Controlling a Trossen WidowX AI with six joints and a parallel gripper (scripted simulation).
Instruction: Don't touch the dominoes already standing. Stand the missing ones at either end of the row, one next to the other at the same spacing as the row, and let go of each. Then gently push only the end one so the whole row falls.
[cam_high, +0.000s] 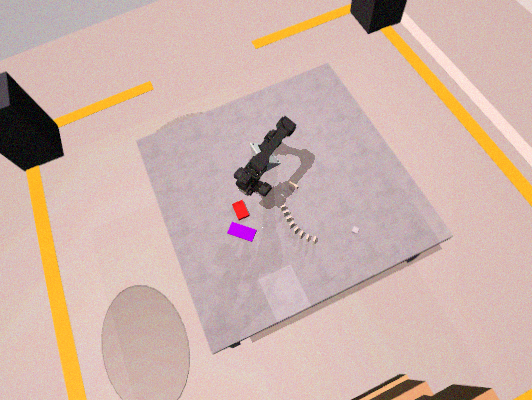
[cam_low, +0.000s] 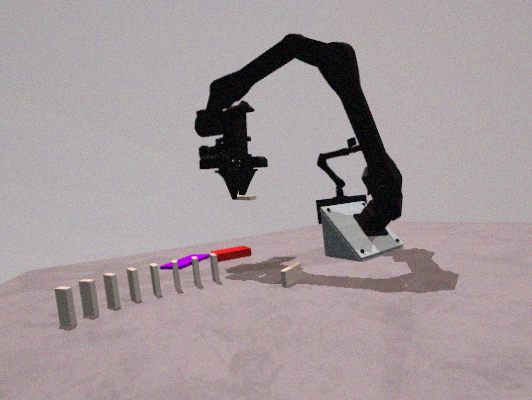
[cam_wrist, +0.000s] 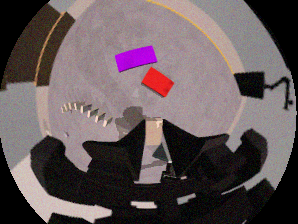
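The flat red patch lies 140 mm below my gripper tip, 90 mm to the right of it and 10 mm ahead of it. Also, from my gripper tip: flat purple patch 150 mm below, 130 mm to the right, 120 mm ahead.
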